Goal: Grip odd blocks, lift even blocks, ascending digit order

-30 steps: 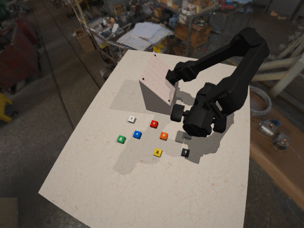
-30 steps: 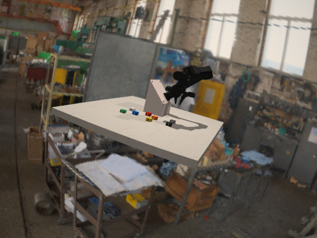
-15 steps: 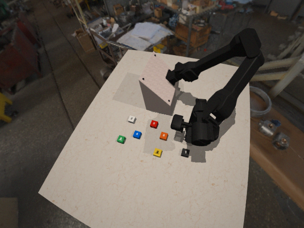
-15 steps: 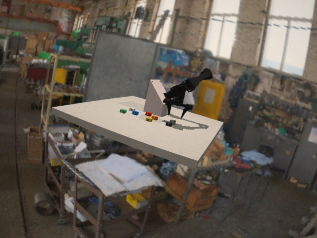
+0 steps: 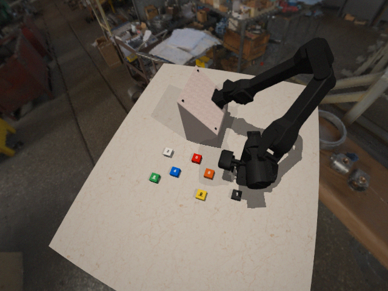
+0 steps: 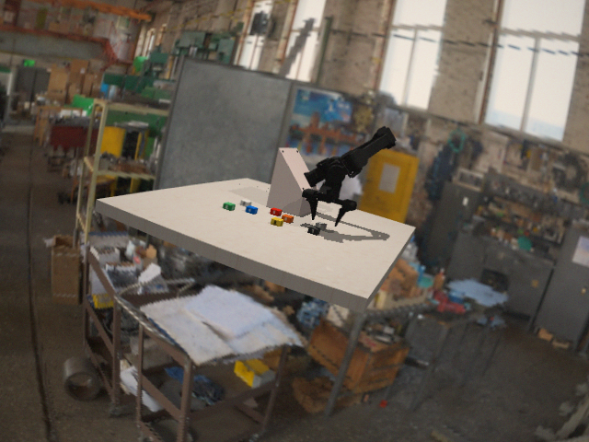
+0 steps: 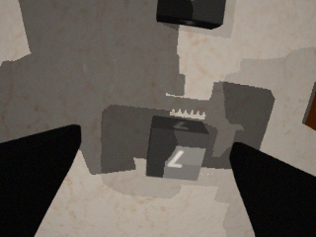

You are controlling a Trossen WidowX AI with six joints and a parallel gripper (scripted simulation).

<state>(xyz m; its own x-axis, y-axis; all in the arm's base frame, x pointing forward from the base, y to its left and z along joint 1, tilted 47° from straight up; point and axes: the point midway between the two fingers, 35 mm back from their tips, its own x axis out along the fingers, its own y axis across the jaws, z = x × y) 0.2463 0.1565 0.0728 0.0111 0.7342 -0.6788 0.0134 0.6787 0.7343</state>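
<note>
Right now my gripper tip is 1 cm past the grey block, 1 cm to the left of it and 1 cm above it. Round my gripper tip: black block: 8 cm ahead, 1 cm to the right, 1 cm below; orange block: 3 cm ahead, 13 cm to the right, 1 cm below; yellow block: 11 cm ahead, 13 cm to the right, 1 cm below.
</note>
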